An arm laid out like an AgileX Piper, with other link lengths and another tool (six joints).
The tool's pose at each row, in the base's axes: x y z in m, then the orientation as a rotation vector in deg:
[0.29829 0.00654 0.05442 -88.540 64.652 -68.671]
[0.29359 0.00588 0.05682 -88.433 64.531 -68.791]
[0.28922 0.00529 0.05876 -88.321 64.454 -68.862]
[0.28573 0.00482 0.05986 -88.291 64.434 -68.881]
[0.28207 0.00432 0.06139 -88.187 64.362 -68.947]
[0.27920 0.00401 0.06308 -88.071 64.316 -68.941]
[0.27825 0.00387 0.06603 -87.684 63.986 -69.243]
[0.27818 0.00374 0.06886 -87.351 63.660 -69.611]
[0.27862 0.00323 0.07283 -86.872 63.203 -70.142]
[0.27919 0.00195 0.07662 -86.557 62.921 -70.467]
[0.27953 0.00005 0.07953 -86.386 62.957 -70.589]
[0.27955 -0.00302 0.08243 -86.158 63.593 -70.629]
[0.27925 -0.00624 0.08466 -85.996 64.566 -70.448]
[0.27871 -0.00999 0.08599 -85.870 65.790 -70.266]
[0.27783 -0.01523 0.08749 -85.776 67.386 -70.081]
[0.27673 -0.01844 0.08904 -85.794 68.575 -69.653]
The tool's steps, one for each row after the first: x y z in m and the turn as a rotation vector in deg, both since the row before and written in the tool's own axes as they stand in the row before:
[0.00052 -0.00146 -0.00509 0.158 0.036 -0.038]
[0.00040 -0.00110 -0.00467 0.128 0.027 0.005]
[0.00023 -0.00045 -0.00365 0.034 0.007 0.002]
[0.00033 -0.00084 -0.00390 0.120 0.025 0.004]
[0.00028 -0.00115 -0.00313 0.103 -0.008 0.058]
[0.00062 -0.00268 -0.00143 0.489 0.098 -0.035]
[0.00071 -0.00269 -0.00052 0.459 0.136 -0.102]
[0.00138 -0.00378 -0.00020 0.652 0.205 -0.146]
[0.00212 -0.00344 -0.00007 0.414 0.130 -0.078]
[0.00251 -0.00242 -0.00022 0.103 0.131 0.046]
[0.00360 -0.00212 -0.00063 -0.239 0.392 0.312]
[0.00356 -0.00142 -0.00086 -0.516 0.407 0.494]
[0.00387 -0.00042 -0.00100 -0.697 0.531 0.545]
[0.00533 -0.00026 -0.00143 -0.951 0.718 0.630]
[0.00335 -0.00071 -0.00149 -0.808 0.331 0.563]

